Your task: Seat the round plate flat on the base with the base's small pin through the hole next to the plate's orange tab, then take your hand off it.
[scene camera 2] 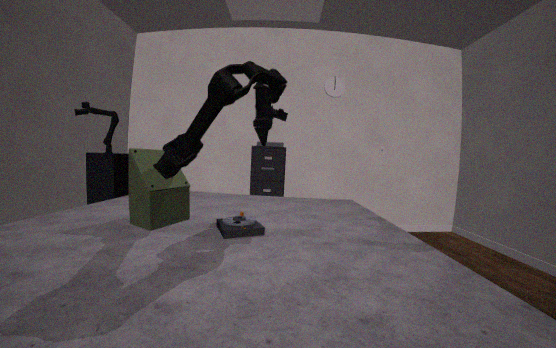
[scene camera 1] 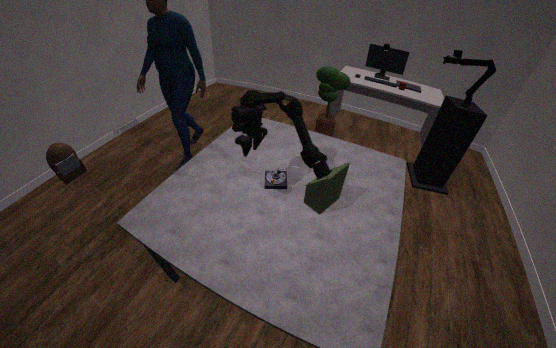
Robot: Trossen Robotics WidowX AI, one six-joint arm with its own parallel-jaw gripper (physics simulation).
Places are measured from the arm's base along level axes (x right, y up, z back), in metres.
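Pixels of known places: gripper, fingertip midpoint: (scene camera 2: 264,144) (scene camera 1: 250,153); arm's base, link origin: (scene camera 2: 165,169) (scene camera 1: 324,175).
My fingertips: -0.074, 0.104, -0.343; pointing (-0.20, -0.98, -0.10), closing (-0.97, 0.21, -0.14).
Observation:
Ahead of a thing's pixels: the offset from my fingertips to its middle, as dx, dy, dz. Level surfaces: height alone.
The base {+0.148, -0.263, +0.084} (scene camera 1: 276,186) (scene camera 2: 250,232) is a dark, low square block on the table, in front of the arm's green mount. The round plate {+0.147, -0.245, +0.084} (scene camera 1: 282,177) (scene camera 2: 229,221) is light grey and lies on top of the base. A small orange part shows on the plate in both views; the pin and the hole are too small to make out, and I cannot tell if the plate is fully flat. My gripper (scene camera 1: 251,149) (scene camera 2: 264,143) is open and empty, fingers pointing down, high above the table and well clear of the plate and the base.
The green mount (scene camera 1: 326,191) (scene camera 2: 170,206) of the arm stands beside the base. The grey table {dy -0.284} (scene camera 1: 240,240) (scene camera 2: 325,290) carries both. Beyond the table are a person (scene camera 1: 172,65), a plant (scene camera 1: 330,79), a desk (scene camera 1: 425,96) and a dark cabinet (scene camera 2: 268,175).

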